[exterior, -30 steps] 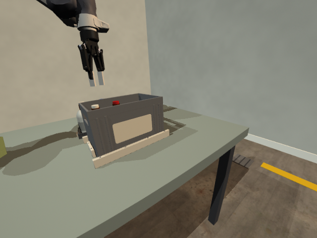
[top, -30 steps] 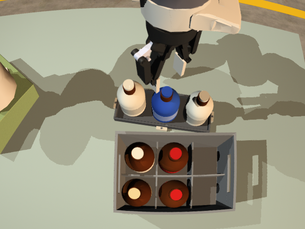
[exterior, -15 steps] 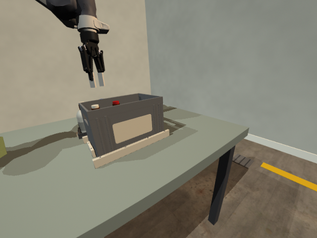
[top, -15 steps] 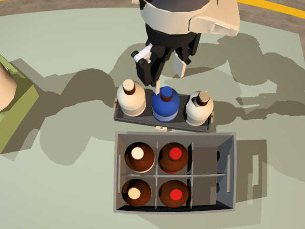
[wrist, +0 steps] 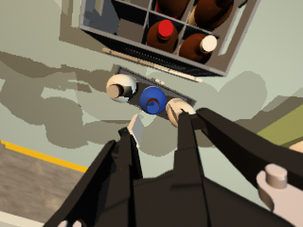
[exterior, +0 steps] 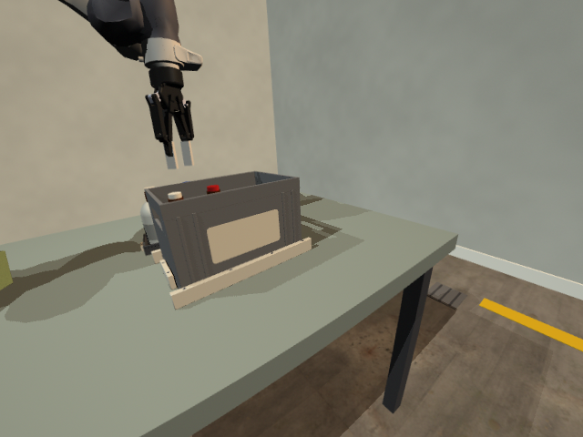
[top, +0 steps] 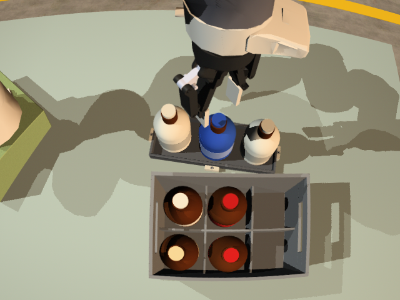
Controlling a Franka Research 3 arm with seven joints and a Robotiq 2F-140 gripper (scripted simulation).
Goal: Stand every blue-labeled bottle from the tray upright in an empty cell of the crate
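The blue-labeled bottle is 150 mm below my hand. Round my hand: grey crate 190 mm to the right, 150 mm below, 30 mm ahead; cream-labeled bottle 150 mm below, 90 mm behind, 20 mm to the left; dark tray 220 mm below.
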